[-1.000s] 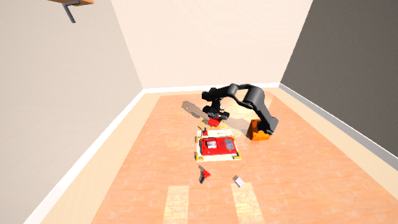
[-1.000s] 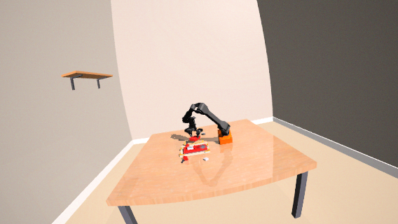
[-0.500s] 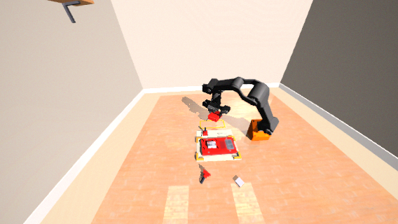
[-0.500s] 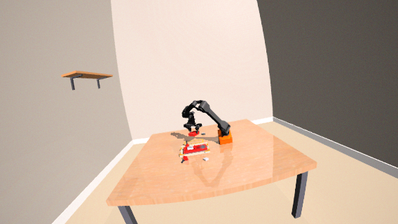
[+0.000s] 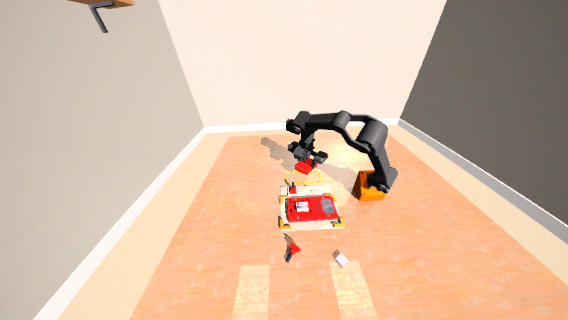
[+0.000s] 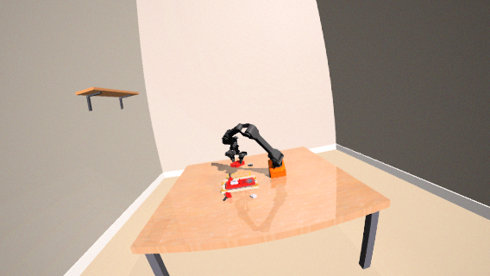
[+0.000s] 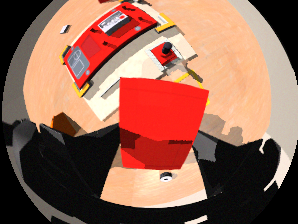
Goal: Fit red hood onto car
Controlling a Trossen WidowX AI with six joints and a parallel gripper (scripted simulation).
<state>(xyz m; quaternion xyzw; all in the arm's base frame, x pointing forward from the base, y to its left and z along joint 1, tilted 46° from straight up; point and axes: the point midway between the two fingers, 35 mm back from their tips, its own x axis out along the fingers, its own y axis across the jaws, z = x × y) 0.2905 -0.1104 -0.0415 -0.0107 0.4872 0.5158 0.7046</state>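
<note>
The cream jig is 17 cm to the left of my gripper tip, 9 cm below it and 1 cm ahead of it. Also, from my gripper tip: white block: 38 cm to the left, 10 cm below, 7 cm behind; red hood: 1 cm above.
</note>
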